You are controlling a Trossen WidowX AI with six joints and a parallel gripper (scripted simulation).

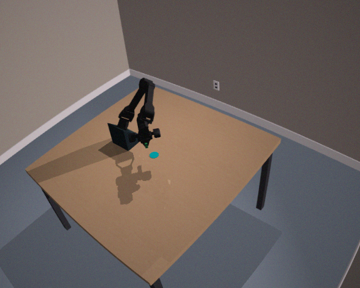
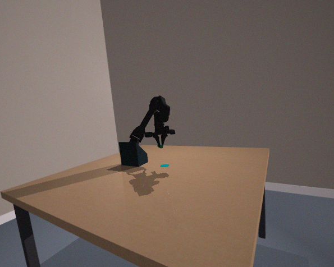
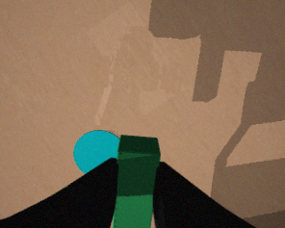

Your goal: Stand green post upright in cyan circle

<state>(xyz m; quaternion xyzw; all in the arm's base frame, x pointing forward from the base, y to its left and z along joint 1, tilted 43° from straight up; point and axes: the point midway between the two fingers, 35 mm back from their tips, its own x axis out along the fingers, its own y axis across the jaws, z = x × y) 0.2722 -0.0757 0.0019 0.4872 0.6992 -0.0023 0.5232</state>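
The cyan circle is 150 mm below my gripper tip, 70 mm to the left of it and 30 mm behind it. The rest, counted from my gripper tip: green post: 10 mm to the left, 10 mm behind.
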